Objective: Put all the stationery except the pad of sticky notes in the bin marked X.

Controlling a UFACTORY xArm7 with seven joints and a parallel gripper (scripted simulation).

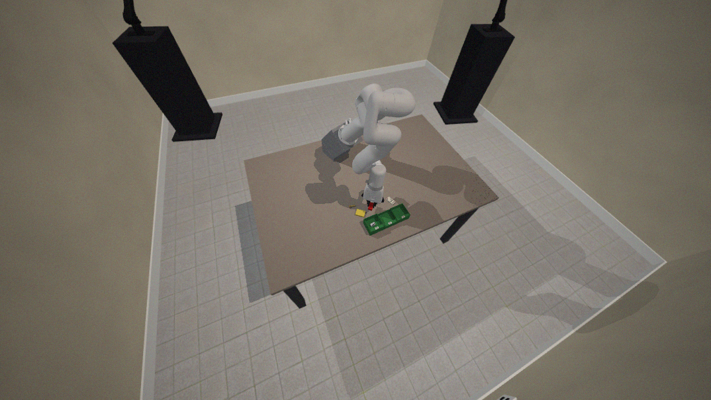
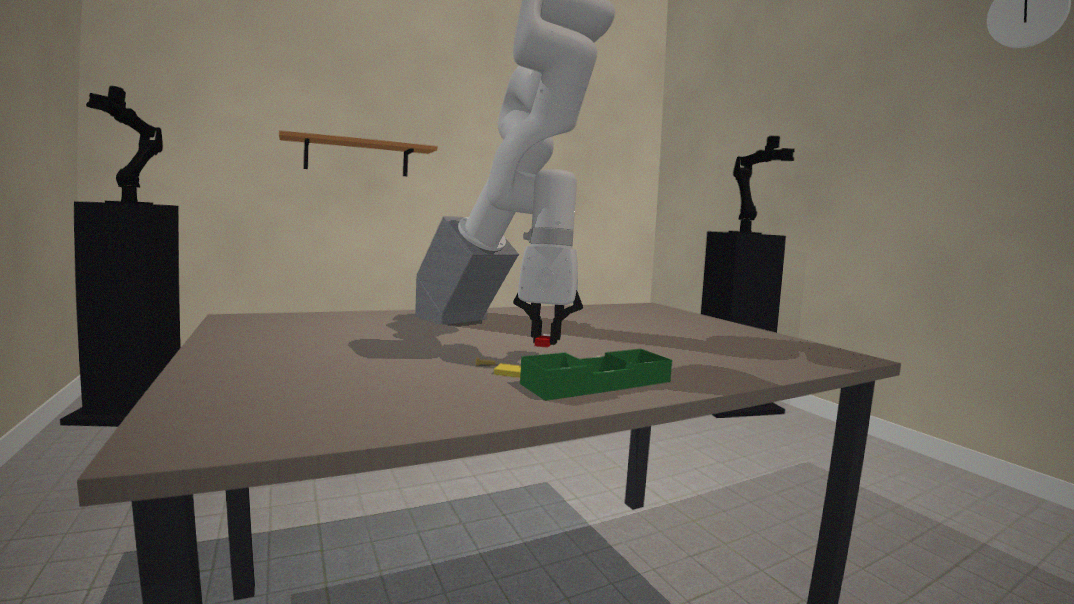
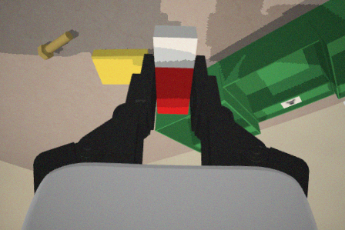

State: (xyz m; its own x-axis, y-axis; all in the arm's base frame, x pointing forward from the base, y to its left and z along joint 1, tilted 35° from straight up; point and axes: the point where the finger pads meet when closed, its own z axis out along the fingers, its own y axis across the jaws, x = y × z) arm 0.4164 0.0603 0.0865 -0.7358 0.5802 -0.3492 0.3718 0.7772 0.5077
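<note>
The grey pencil sharpener lies 100 mm ahead of my hand and 60 mm below it. Round my hand: green bin row: 80 mm to the left, 80 mm ahead, 50 mm below; yellow sticky-note pad: 70 mm below, 60 mm to the right, 20 mm ahead; red eraser: 20 mm below.
</note>
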